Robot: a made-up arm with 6 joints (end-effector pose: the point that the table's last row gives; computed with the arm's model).
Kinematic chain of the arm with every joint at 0, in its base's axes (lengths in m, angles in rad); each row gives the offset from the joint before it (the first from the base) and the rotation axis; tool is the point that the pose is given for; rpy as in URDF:
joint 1: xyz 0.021 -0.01 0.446 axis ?
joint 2: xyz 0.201 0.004 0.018 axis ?
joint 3: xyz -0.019 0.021 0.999 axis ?
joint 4: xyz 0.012 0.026 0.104 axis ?
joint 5: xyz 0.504 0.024 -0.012 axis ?
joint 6: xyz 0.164 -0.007 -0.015 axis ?
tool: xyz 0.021 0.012 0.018 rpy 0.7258 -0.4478 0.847
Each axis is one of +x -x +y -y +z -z.
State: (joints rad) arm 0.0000 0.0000 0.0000 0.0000 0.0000 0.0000
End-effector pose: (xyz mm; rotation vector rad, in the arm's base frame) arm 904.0 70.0 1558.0 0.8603 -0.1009 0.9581
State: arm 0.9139 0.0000 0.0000 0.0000 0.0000 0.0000
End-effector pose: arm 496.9 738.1 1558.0 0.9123 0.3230 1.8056
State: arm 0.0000 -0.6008 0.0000 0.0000 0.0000 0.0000
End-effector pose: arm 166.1 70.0 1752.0 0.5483 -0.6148 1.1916
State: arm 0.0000 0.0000 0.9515 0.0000 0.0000 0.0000
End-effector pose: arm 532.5 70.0 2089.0 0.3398 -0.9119 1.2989
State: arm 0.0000 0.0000 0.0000 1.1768 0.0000 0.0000
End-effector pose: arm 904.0 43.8 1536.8 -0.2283 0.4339 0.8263
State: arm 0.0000 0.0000 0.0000 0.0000 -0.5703 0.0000
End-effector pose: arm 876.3 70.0 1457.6 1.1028 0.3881 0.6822
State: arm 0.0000 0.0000 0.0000 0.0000 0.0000 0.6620
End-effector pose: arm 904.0 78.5 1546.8 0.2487 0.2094 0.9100
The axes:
joint 1: +z
joint 2: +y
joint 3: -y
joint 4: -x
joint 5: -y
joint 6: -x

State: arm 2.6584 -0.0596 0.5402 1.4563 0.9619 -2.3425
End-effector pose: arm -574.9 101.0 1921.4 -0.2722 -1.0605 -1.1001
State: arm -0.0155 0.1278 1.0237 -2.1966 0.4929 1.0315
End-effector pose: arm 681.5 -41.6 2055.4 1.5835 -1.4855 1.1583
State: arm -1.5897 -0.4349 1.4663 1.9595 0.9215 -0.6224
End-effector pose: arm 203.7 459.9 1939.2 -1.6696 0.6703 -0.5246
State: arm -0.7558 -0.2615 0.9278 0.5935 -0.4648 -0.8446
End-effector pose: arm 142.7 -110.4 2067.6 0.2864 -1.1922 0.4956
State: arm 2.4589 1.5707 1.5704 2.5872 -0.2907 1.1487
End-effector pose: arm -1427.9 1200.6 637.1 -1.9896 -1.6742 0.3138
